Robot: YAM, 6 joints.
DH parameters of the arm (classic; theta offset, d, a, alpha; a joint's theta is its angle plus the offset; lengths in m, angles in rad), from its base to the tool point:
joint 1: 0 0.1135 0.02 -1.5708
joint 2: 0 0 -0.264 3.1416
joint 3: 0.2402 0 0.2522 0
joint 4: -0.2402 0 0.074 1.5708
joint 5: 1.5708 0 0 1.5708
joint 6: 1.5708 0.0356 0 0
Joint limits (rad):
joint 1: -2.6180..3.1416
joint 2: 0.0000..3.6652
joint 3: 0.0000..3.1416
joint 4: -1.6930..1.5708
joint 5: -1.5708..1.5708
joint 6: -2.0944..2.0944
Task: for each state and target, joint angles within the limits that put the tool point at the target. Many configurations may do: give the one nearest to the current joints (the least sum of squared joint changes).
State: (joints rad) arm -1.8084 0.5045 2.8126 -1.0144 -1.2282 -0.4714
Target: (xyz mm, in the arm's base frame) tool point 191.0 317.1 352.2
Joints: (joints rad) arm -2.0235 0.0894 2.2986 -1.5395 -1.1897 -0.4714
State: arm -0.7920 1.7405 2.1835 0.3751 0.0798 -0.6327
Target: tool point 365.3 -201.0 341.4
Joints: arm -0.4979 1.7128 1.4181 0.1138 0.0604 -0.6327
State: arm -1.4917 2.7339 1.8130 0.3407 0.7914 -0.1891
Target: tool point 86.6 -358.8 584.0
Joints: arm -1.2646 1.8602 2.2260 0.4787 0.8020 -0.1891
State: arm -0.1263 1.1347 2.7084 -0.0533 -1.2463 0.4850
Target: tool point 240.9 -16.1 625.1
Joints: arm -0.2082 1.5700 2.2834 -0.1937 -1.2736 0.4850
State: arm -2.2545 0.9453 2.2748 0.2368 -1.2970 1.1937
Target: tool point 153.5 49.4 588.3
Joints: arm -2.6095 0.5921 1.8300 0.0969 -1.4436 1.1937
